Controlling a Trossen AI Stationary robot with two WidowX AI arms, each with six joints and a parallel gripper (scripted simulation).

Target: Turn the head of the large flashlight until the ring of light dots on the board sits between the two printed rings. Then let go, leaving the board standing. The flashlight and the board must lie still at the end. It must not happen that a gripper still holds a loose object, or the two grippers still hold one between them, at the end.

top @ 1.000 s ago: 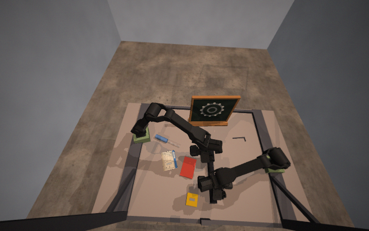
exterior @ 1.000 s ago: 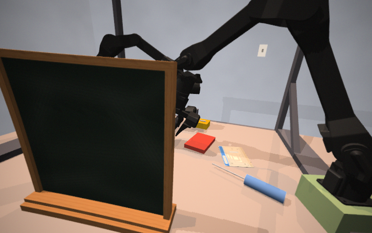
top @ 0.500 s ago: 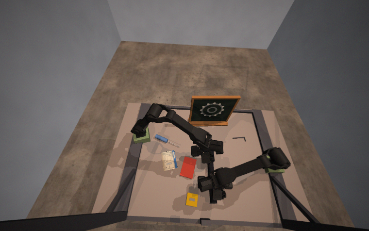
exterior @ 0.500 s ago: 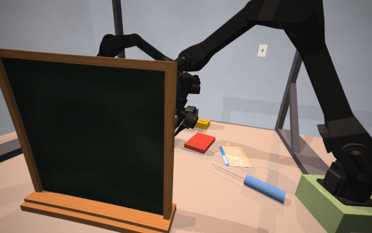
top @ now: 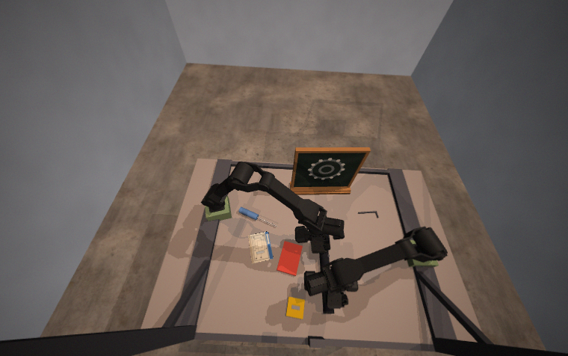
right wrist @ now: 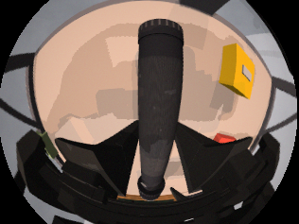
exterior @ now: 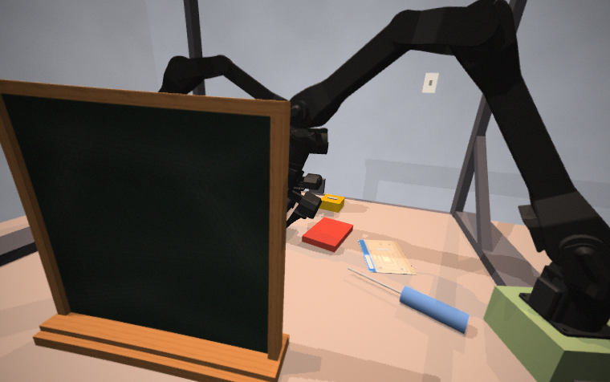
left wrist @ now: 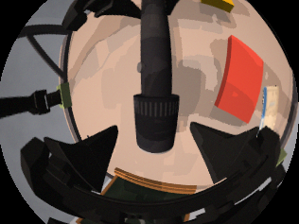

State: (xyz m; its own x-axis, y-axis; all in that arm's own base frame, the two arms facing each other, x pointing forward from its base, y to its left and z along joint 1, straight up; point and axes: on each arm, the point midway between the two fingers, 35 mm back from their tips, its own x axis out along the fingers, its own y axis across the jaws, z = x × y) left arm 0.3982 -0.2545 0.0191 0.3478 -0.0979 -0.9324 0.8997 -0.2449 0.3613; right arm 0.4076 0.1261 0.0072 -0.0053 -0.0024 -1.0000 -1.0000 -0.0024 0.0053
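My right hand is 100 mm to the right of the yellow block, 100 mm past it and 30 mm above it. Also, from my right hand: red block (160 mm to the left, 70 mm ahead, 40 mm below); printed card (290 mm to the left, 80 mm ahead, 50 mm below); blue screwdriver (330 mm to the left, 210 mm ahead, 30 mm below).
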